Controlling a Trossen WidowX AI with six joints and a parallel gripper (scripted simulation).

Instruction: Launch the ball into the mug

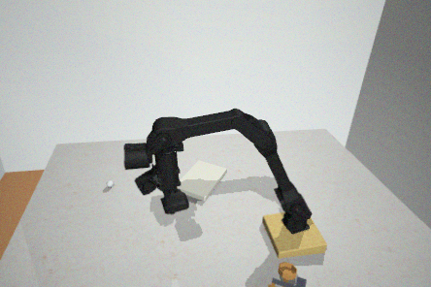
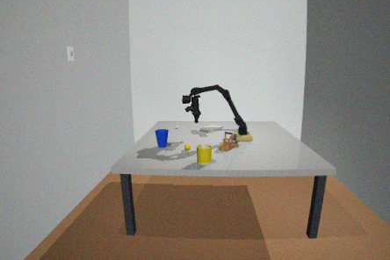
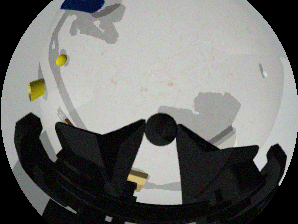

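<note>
Right now my gripper tip is 23 cm past the catapult, 28 cm to the right of it and 8 cm above it. Also, from my gripper tip: black ball 1 cm above; then yellow ball 10 cm ahead, 31 cm to the left, 11 cm below; then cream flat block 18 cm behind, 26 cm to the right, 12 cm below.
</note>
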